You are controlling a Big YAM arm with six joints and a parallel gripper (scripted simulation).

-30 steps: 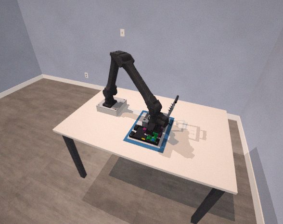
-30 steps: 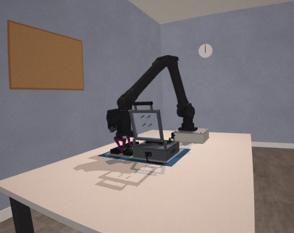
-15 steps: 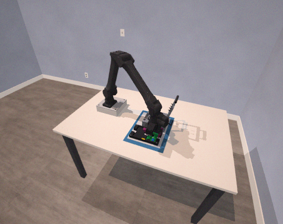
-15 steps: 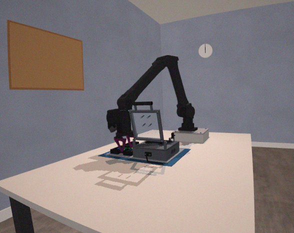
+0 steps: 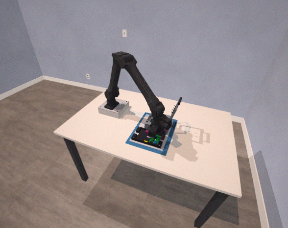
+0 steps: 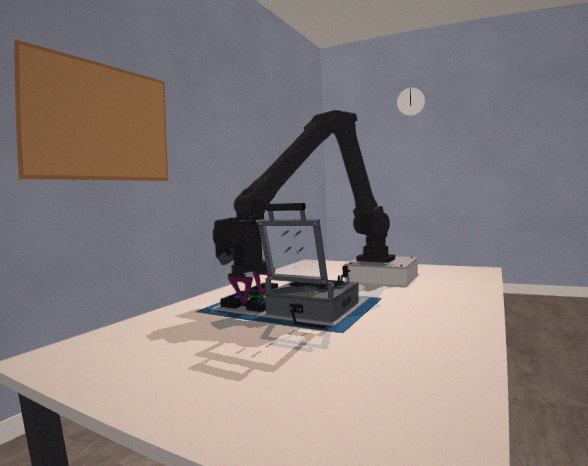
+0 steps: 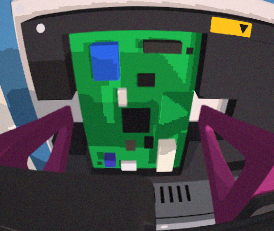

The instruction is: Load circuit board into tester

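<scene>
Now: the green circuit board 1 cm below my hand. From my hand the other things lie so: clear lid 17 cm to the left, 16 cm above, 7 cm ahead; small latch hook 22 cm to the left, 12 cm behind, 6 cm above.
</scene>
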